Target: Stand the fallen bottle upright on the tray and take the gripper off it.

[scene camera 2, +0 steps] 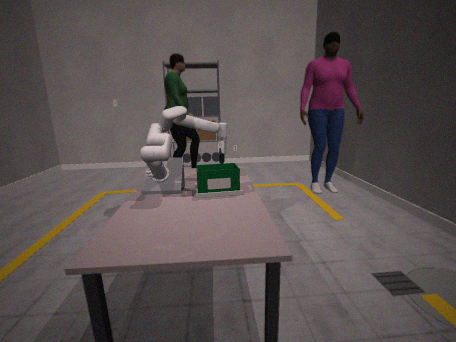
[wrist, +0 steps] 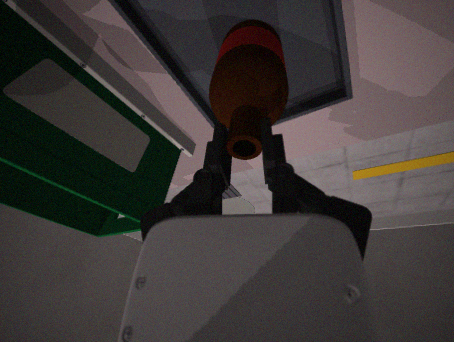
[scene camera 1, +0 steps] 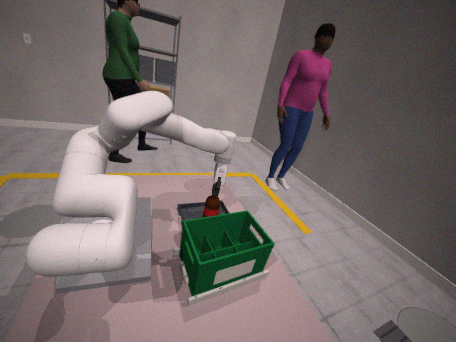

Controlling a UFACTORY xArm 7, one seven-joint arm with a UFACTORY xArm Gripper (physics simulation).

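Where they show: gripper, between the fingertips: (scene camera 2: 221, 162) (wrist: 245, 134) (scene camera 1: 214, 193); arm's base, origin of its link: (scene camera 2: 160, 174).
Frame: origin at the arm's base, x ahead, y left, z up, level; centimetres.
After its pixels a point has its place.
Note:
The brown bottle with a red label (scene camera 1: 212, 206) @(x 43.1, y 14.7, z -2.2 cm) (wrist: 250, 85) @(x 42.4, y 19.5, z 0.1 cm) is close to upright over the dark grey tray (scene camera 1: 190, 214) @(x 34.7, y 20.9, z -11.2 cm) (wrist: 320, 62) @(x 49.2, y 25.2, z -11.2 cm). Its base is hidden behind the crate in scene camera 1, so I cannot tell whether it touches the tray. My gripper (scene camera 1: 215, 193) @(x 44.6, y 18.1, z 2.7 cm) (scene camera 2: 221, 159) @(x 44.6, y 18.1, z 2.7 cm) (wrist: 245, 134) @(x 44.6, y 18.1, z 2.7 cm) points down and is shut on the bottle's neck, with one finger on each side in the wrist view. The bottle's mouth shows between the fingers. The bottle and the tray do not show in scene camera 2, where the crate stands in front.
A green divided crate (scene camera 1: 200, 272) @(x 27.3, y -19.9, z 2.1 cm) (scene camera 2: 202, 181) @(x 29.5, y -19.8, z -1.1 cm) (wrist: 165, 192) @(x 52.1, y 0.1, z 0.2 cm) stands close beside the tray, nearer scene camera 1, with a pale rail (scene camera 1: 227, 287) @(x 37.9, y -20.4, z -9.0 cm) (scene camera 2: 220, 194) @(x 40.7, y -20.2, z -10.3 cm) along its foot. The pink table (scene camera 1: 240, 320) @(x 39.0, y -29.9, z -11.7 cm) (scene camera 2: 185, 235) @(x 21.6, y -69.5, z -11.7 cm) carries them. Two people stand beyond the table.

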